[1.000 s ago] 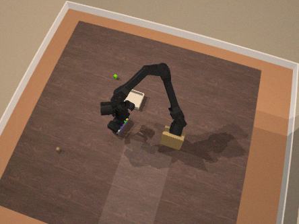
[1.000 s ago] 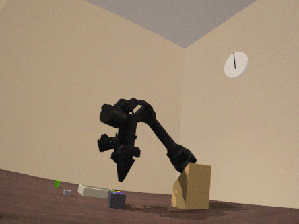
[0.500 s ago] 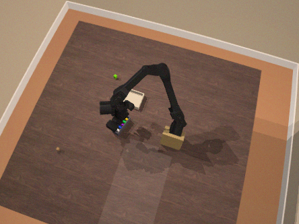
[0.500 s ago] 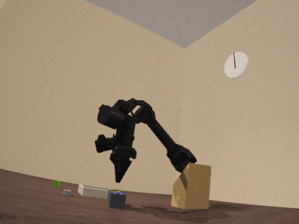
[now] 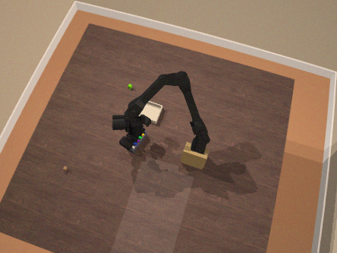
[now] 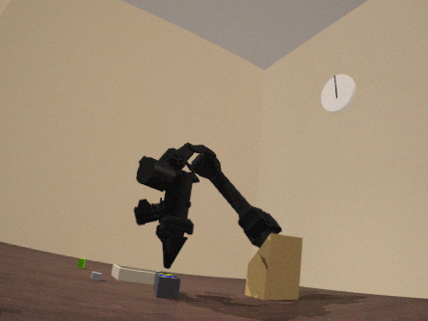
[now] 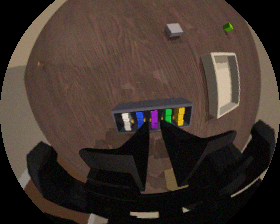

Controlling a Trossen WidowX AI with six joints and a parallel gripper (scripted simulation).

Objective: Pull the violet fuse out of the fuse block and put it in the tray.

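Right now the violet fuse is 30 mm below my gripper tip. From my gripper tip the other things lie so: green cube: 160 mm ahead, 290 mm to the right, 40 mm below; tray: 10 mm ahead, 180 mm to the right, 50 mm below; grey cube: 130 mm ahead, 90 mm to the right, 50 mm below.
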